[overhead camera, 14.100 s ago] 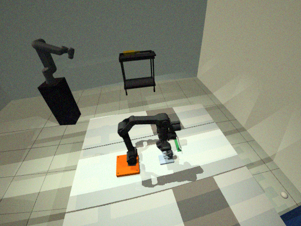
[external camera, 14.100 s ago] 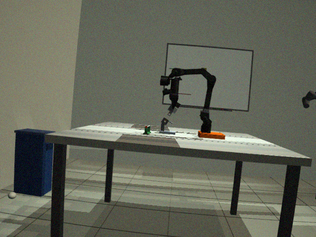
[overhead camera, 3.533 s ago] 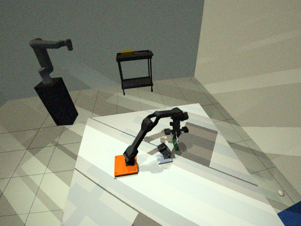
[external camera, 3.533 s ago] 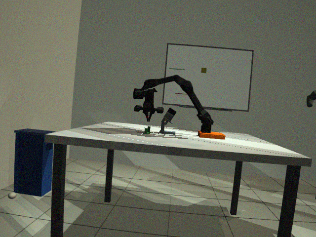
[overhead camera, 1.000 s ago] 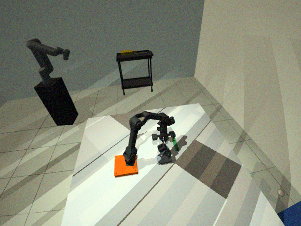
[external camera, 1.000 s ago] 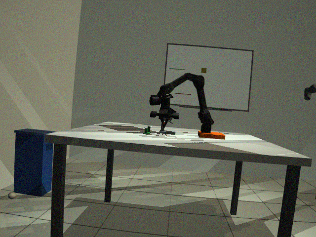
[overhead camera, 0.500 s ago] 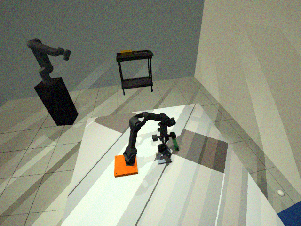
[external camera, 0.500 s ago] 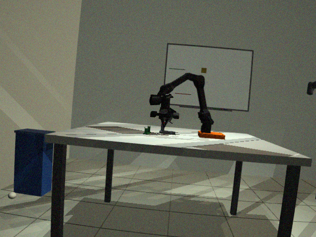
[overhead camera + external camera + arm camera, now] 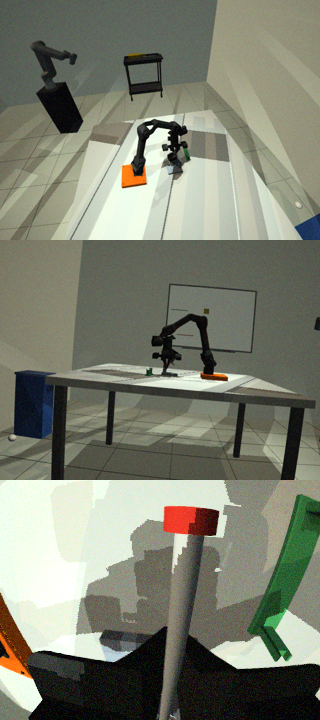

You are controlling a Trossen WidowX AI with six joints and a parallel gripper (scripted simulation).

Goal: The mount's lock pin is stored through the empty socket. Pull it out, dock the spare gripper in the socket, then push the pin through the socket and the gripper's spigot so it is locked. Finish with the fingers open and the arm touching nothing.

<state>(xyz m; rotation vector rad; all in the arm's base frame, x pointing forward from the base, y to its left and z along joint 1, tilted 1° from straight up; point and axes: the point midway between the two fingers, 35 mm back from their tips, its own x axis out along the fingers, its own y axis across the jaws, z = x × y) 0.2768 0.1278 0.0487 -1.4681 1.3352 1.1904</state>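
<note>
Right now the socket is 90 mm to the right of my gripper tip. The rest, counted from my gripper tip: green bracket 100 mm ahead, 50 mm to the left, 20 mm below; then spare gripper 10 mm behind, 90 mm to the right, 70 mm above.
</note>
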